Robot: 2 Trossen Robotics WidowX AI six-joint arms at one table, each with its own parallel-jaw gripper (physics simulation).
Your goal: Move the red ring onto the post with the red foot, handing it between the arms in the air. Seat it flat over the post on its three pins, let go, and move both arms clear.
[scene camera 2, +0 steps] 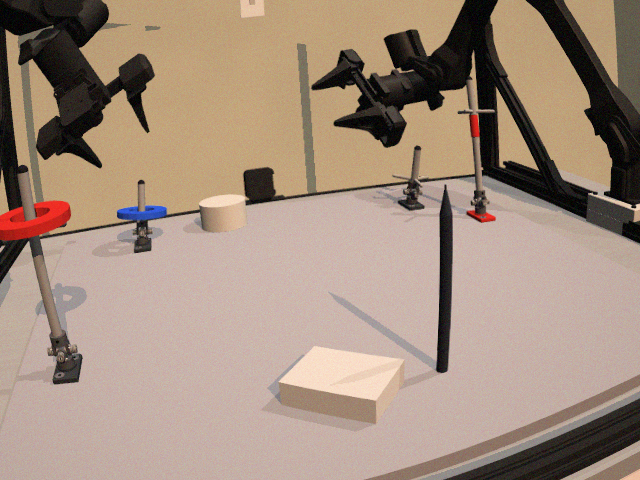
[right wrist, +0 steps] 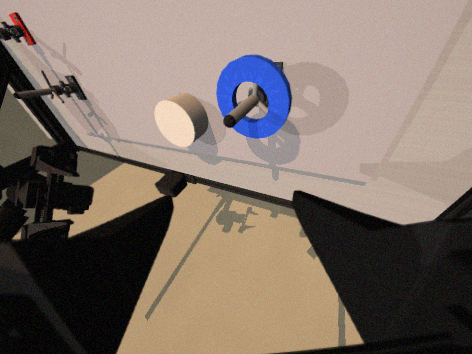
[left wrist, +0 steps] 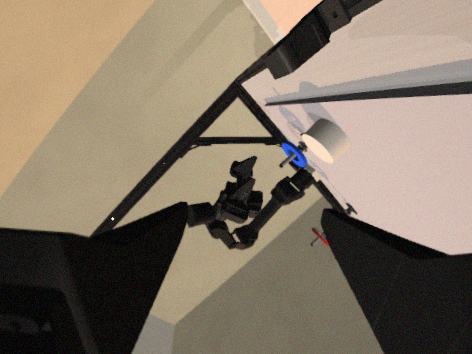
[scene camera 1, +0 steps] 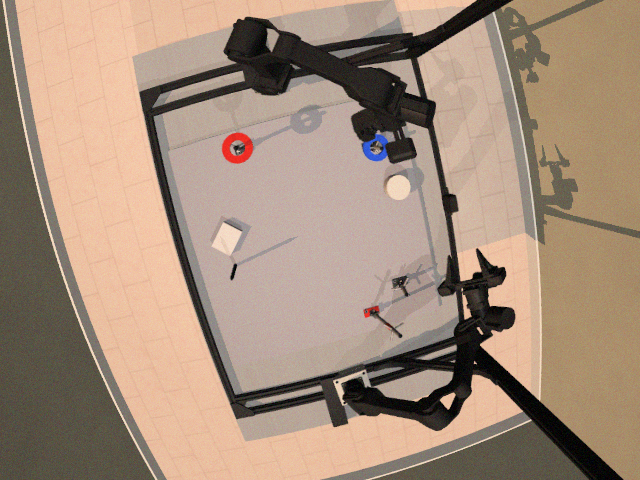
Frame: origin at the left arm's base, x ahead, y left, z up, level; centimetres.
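Seen in the pictures: left gripper, fingertip midpoint: (scene camera 2: 322, 104) (right wrist: 73, 199) (left wrist: 254, 212) (scene camera 1: 462, 252); right gripper, fingertip midpoint: (scene camera 2: 124, 149) (right wrist: 233, 199) (left wrist: 254, 167) (scene camera 1: 397, 137); left arm's base, origin of the base link: (scene camera 2: 629, 197) (scene camera 1: 353, 388); right arm's base, origin of the base link: (left wrist: 308, 173) (scene camera 1: 268, 82).
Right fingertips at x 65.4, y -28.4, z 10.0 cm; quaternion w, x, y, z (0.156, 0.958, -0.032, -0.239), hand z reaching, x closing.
Observation:
Pixels of each thing's top centre, then the offset from my right fingertips to it. "spot": a spot on its surface instead.
- red ring, middle of its top: (scene camera 2: 29, 213) (scene camera 1: 237, 148) (left wrist: 319, 237) dy +36.2, dx +8.7, dz +1.2 cm
- red-footed post, surface spot: (scene camera 2: 477, 160) spot: dy +16.0, dx -44.5, dz -5.2 cm
- blue ring, middle of its top: (right wrist: 247, 105) (scene camera 2: 140, 205) (left wrist: 291, 157) (scene camera 1: 377, 147) dy +3.8, dx -1.4, dz -7.4 cm
- round cream block, middle of its top: (scene camera 2: 221, 200) (right wrist: 174, 125) (left wrist: 316, 149) (scene camera 1: 398, 187) dy +0.9, dx -13.1, dz -9.5 cm
- short bare post, surface spot: (scene camera 2: 415, 167) spot: dy +7.7, dx -39.2, dz -7.2 cm
- upright black spike, middle of its top: (scene camera 2: 445, 184) dy +47.5, dx -19.6, dz +1.0 cm
- cream box, middle of its top: (scene camera 2: 342, 371) (scene camera 1: 226, 239) dy +47.0, dx -11.9, dz -11.0 cm
The red ring (scene camera 1: 226, 148) (scene camera 2: 57, 219) (left wrist: 320, 236) sits high around a tall, dark-footed post (scene camera 2: 43, 284), at the left in scene camera 2. The red-footed post (scene camera 1: 387, 325) (scene camera 2: 477, 160) stands bare at the back right there, its pins partway up; its red foot (right wrist: 22, 29) shows in the right wrist view. My right gripper (scene camera 2: 124, 148) (right wrist: 233, 199) is open and empty, in the air near the blue ring, to the right of the red ring. My left gripper (scene camera 1: 463, 253) (scene camera 2: 324, 106) is open and empty, raised left of the red-footed post in scene camera 2.
A blue ring (scene camera 1: 366, 148) (scene camera 2: 124, 213) (right wrist: 227, 95) sits on a short post. A round cream block (scene camera 1: 398, 187) (scene camera 2: 222, 215) stands beside it. A short bare post (scene camera 2: 415, 167) stands near the red-footed one. An upright black spike (scene camera 2: 445, 289) and cream box (scene camera 2: 330, 395) stand toward the front.

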